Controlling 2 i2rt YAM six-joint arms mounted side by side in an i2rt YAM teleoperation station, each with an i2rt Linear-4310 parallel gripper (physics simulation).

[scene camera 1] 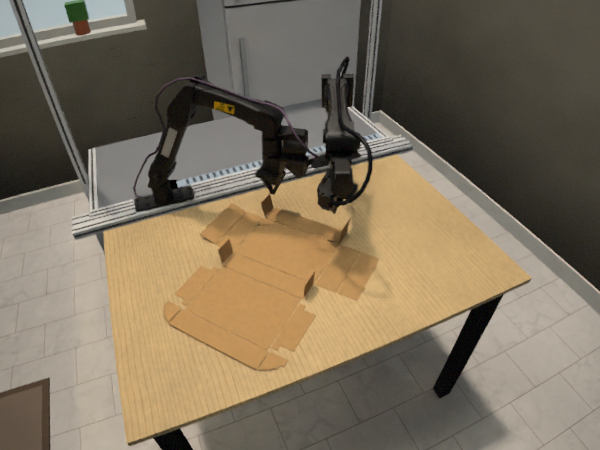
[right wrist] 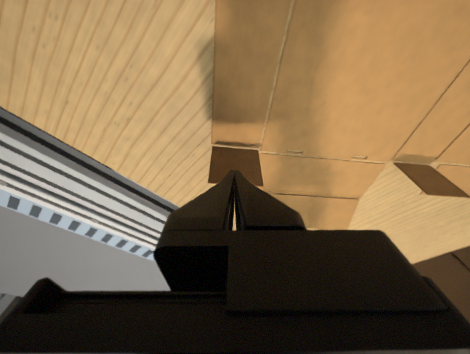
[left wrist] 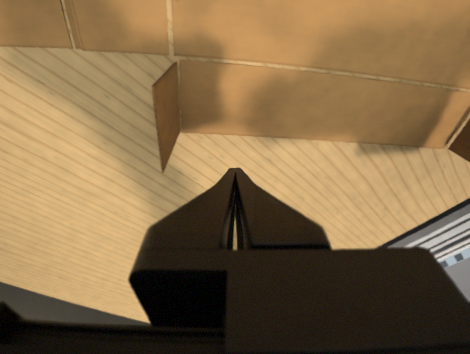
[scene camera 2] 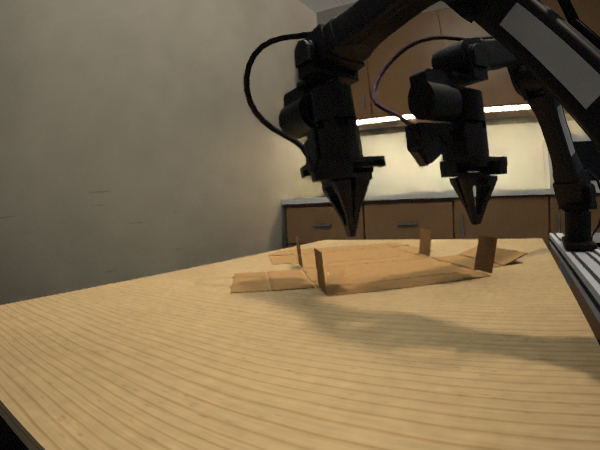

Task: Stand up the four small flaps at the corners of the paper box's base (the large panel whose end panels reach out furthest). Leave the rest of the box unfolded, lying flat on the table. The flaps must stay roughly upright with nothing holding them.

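Frame: origin at the left arm's base, x ahead, y left, z up, level; centimetres.
Seen in the pictures: left gripper, fingertip midpoint: (scene camera 1: 334, 212) (left wrist: 235, 177) (scene camera 2: 351, 236); right gripper, fingertip midpoint: (scene camera 1: 272, 193) (right wrist: 234, 177) (scene camera 2: 476, 224); right arm's base at its link origin: (scene camera 1: 164, 199) (scene camera 2: 577, 244).
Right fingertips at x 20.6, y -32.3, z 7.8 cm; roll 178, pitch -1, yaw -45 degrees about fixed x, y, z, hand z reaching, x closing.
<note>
A point is followed by its place in that frame.
The brown paper box (scene camera 1: 285, 250) @(x 37.8, y -35.4, z 0.0 cm) (scene camera 2: 380, 265) @(x 39.9, y -40.3, z -0.1 cm) lies unfolded on the table. Its four small base flaps all stand roughly upright: the far-left flap (scene camera 1: 267, 205) @(x 19.4, y -34.0, z 2.9 cm) (scene camera 2: 485, 254) @(x 19.3, y -33.8, z 2.9 cm) (right wrist: 235, 165) @(x 19.3, y -33.9, z 3.1 cm), the far-right flap (scene camera 1: 344, 232) @(x 40.5, y -17.5, z 2.6 cm) (scene camera 2: 320, 271) @(x 39.9, y -16.8, z 2.9 cm) (left wrist: 167, 117) @(x 40.4, y -17.5, z 3.7 cm), the near-left flap (scene camera 1: 226, 251) @(x 33.8, y -51.7, z 2.7 cm) (scene camera 2: 425, 242) @(x 33.7, y -51.7, z 2.9 cm) (right wrist: 431, 180) @(x 33.8, y -51.8, z 3.4 cm) and the near-right flap (scene camera 1: 309, 285) @(x 54.6, y -35.4, z 2.6 cm) (scene camera 2: 299, 251) @(x 53.7, y -34.3, z 3.2 cm) in scene camera 1. Nothing touches them. My left gripper (scene camera 1: 334, 210) @(x 36.1, y -18.8, z 7.4 cm) (scene camera 2: 352, 235) @(x 36.1, y -18.8, z 7.4 cm) (left wrist: 235, 177) @(x 36.1, y -18.8, z 7.4 cm) is shut and empty, above the table by the far-right flap. My right gripper (scene camera 1: 273, 191) @(x 20.6, y -32.3, z 7.8 cm) (scene camera 2: 476, 222) @(x 20.6, y -32.3, z 7.8 cm) (right wrist: 234, 177) @(x 20.6, y -32.3, z 7.8 cm) is shut and empty, above the far-left flap.
The wooden table (scene camera 1: 425, 260) @(x 58.1, y -0.4, z -0.1 cm) (scene camera 2: 250, 370) @(x 32.4, y 8.4, z -0.1 cm) carries the box. An aluminium rail (scene camera 1: 220, 185) @(x -1.0, y -44.3, z 0.4 cm) runs along the table's back edge, behind the grippers. The lid panel (scene camera 1: 245, 305) @(x 52.0, y -52.3, z 0.0 cm) and side panels (scene camera 1: 347, 272) @(x 52.8, y -23.1, z 0.1 cm) (scene camera 1: 230, 224) @(x 20.5, y -46.9, z 0.4 cm) lie flat around the base.
</note>
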